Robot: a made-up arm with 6 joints.
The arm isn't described. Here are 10 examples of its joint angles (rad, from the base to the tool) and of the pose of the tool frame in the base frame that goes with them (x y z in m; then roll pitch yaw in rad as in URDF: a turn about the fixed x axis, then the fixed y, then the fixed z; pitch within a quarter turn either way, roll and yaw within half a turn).
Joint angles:
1: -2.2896 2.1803 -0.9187 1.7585 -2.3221 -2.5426
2: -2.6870 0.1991 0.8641 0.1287 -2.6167 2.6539
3: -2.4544 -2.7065 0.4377 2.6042 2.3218 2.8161
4: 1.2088 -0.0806 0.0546 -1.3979 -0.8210 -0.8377
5: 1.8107 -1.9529 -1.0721 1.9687 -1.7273 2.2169
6: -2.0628 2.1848 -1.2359 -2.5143 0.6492 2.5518
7: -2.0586 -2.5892 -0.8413 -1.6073 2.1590 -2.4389
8: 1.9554 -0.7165 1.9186 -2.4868 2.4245 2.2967
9: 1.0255 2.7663 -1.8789 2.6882 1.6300 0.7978
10: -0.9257 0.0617 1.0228 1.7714 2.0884 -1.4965
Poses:
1: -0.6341 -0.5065 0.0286 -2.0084 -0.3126 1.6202
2: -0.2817 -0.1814 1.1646 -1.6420 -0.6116 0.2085
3: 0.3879 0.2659 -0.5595 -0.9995 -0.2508 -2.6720
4: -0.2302 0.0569 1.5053 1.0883 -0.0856 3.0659
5: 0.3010 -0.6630 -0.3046 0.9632 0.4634 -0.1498
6: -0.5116 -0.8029 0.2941 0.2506 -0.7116 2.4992
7: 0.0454 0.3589 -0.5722 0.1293 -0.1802 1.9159
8: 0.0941 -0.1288 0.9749 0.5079 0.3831 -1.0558
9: 0.1437 0.4362 0.1035 0.3590 -0.2167 3.0494
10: 0.3017 -0.1346 1.1944 -1.5066 -0.4716 0.8063
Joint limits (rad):
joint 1: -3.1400..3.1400
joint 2: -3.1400..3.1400
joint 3: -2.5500..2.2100
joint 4: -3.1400..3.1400
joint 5: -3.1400..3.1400
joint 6: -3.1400..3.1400
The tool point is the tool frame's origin. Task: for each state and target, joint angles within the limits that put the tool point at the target. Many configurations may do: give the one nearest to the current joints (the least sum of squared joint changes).
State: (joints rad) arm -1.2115 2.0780 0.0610 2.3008 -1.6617 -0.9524
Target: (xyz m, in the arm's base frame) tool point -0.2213 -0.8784 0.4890
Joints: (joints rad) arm -1.6534 1.4881 -0.4571 1.9987 -2.2108 -0.9225
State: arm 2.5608 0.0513 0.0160 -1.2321 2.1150 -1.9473
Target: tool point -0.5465 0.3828 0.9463
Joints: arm 2.6021 0.5150 0.4764 -1.1444 2.3271 -1.9535
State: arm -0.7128 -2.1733 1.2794 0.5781 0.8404 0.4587
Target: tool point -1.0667 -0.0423 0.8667
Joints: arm 0.1469 -1.4859 0.7959 0.6121 0.4863 0.4524
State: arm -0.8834 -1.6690 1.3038 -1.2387 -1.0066 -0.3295
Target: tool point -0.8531 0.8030 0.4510
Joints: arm -0.5786 -1.8070 0.8104 -1.0744 -0.8037 -0.3262
